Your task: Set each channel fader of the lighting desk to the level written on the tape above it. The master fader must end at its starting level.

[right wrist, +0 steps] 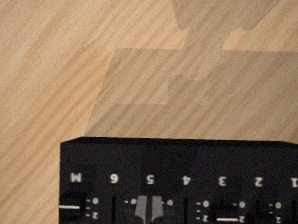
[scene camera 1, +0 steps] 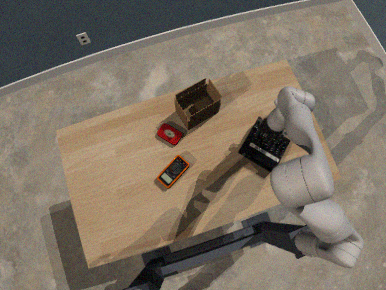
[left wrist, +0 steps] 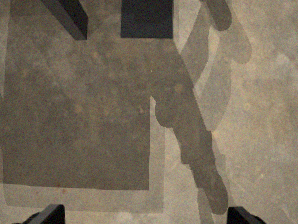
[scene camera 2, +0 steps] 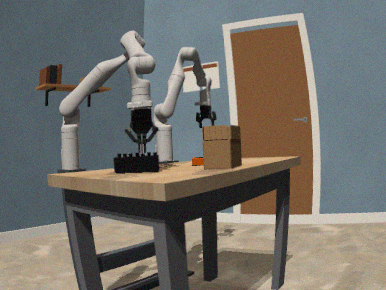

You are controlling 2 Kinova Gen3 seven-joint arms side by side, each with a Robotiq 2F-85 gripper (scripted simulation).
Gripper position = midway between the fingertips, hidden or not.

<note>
In view: my right gripper (scene camera 2: 142,154) and a cardboard box (scene camera 2: 221,147).
The cardboard box is seen too in scene camera 1 (scene camera 1: 189,102). The right wrist view misses the cardboard box: it is out of frame. The left wrist view does not show the cardboard box: it is out of frame.
</note>
